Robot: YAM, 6 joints.
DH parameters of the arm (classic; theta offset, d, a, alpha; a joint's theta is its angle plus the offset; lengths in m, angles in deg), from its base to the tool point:
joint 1: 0 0.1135 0.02 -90
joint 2: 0 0 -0.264 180
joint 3: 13.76 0 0.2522 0
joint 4: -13.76 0 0.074 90
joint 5: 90 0 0 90
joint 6: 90 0.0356 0 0
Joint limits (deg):
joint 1: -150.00..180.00
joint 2: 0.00..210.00
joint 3: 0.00..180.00
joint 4: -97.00..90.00
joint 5: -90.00..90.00
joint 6: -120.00..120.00
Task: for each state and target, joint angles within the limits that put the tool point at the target. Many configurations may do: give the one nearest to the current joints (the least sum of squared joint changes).
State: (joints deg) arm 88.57 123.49 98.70 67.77 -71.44 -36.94
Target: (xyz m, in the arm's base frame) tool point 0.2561 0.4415 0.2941
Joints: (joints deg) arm 56.16 131.70 102.48 64.90 -68.67 -36.94
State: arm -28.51 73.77 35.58 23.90 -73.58 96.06
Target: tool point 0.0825 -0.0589 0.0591
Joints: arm -55.28 82.03 0.00 4.90 -74.24 96.06
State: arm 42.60 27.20 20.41 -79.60 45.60 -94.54
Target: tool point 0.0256 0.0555 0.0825
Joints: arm 78.77 26.36 2.25 -50.72 23.69 -94.54
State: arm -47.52 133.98 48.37 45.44 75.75 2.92
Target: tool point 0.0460 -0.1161 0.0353
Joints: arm -51.84 114.12 1.91 44.71 87.71 2.92
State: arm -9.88 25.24 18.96 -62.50 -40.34 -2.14
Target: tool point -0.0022 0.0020 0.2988
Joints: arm -7.09 3.49 46.16 -64.59 -2.76 -2.14
